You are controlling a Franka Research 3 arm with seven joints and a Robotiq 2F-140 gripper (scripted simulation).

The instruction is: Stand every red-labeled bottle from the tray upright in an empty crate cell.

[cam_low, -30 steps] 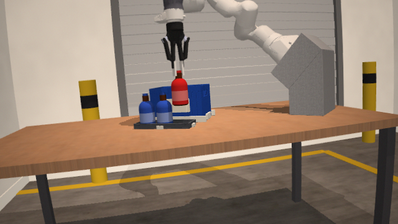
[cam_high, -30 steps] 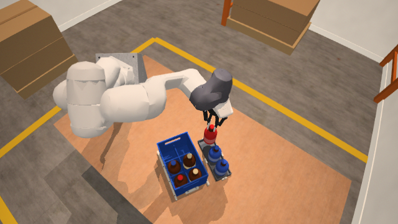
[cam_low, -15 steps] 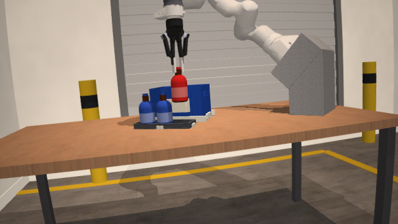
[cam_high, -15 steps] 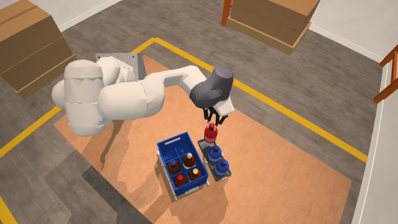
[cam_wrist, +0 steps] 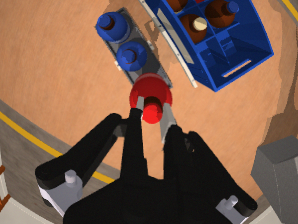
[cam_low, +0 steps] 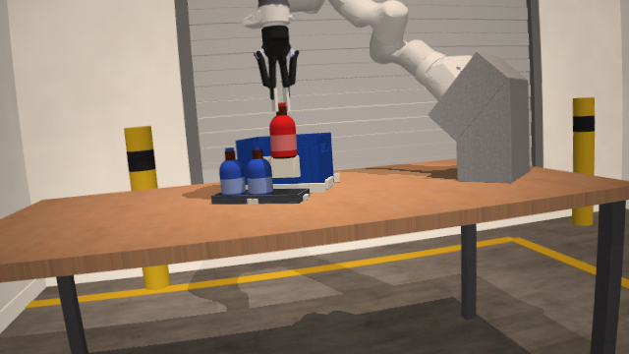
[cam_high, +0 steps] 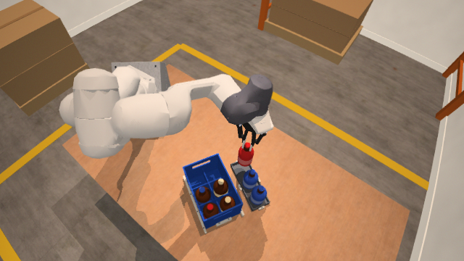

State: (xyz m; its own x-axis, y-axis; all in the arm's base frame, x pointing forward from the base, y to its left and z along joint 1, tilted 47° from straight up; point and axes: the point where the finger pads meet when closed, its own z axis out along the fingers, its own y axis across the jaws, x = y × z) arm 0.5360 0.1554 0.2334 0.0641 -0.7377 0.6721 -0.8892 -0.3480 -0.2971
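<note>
My hand is 90 mm above the red-labeled bottle. Also, from my hand: tray (280 mm below, 70 mm ahead, 60 mm to the right); then blue crate (210 mm to the right, 200 mm below, 80 mm behind).
</note>
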